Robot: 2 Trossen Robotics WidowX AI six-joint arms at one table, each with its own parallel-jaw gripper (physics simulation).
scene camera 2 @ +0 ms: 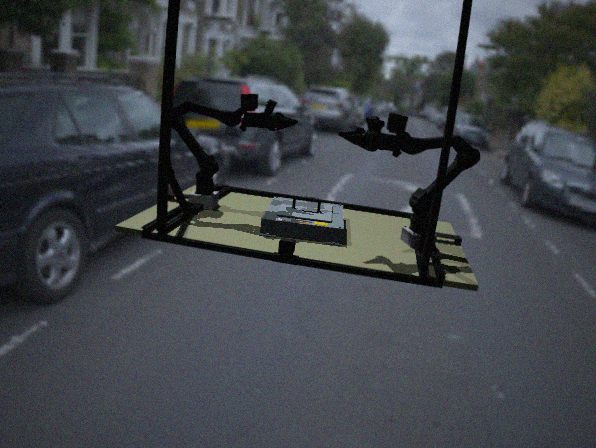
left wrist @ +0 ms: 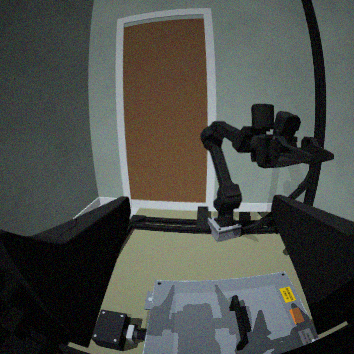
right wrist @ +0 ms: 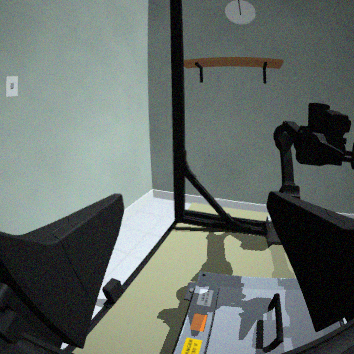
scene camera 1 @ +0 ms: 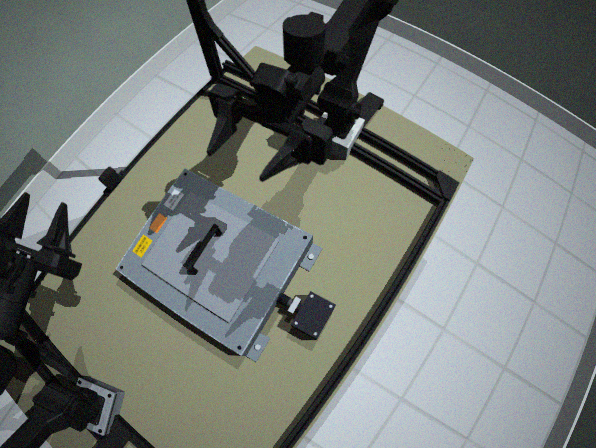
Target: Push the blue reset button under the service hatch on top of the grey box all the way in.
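The grey box (scene camera 1: 175, 299) (scene camera 2: 300, 231) (left wrist: 200, 286) lies on the table. Its service hatch (scene camera 1: 170, 250) (right wrist: 230, 320) is a flat grey panel that looks closed, with a black bar handle (scene camera 1: 201, 248) (left wrist: 241, 320) (right wrist: 279, 320) standing on it. The blue reset button does not show in any view; the hatch hides the area under it. My left gripper (scene camera 1: 236, 166) (scene camera 2: 296, 122) (left wrist: 203, 204) is open and empty, high above the table beside the box. My right gripper (scene camera 1: 45, 199) (scene camera 2: 341, 133) (right wrist: 197, 200) is open and empty, high up on the opposite side.
An orange block (scene camera 1: 158, 223) (right wrist: 199, 322) and a yellow label (scene camera 1: 142, 245) (left wrist: 287, 294) are on the box top near one edge. A dark square unit (scene camera 1: 313, 315) (left wrist: 110, 327) stands beside the box, by a short connector. Black frame rails (scene camera 1: 370, 315) border the table.
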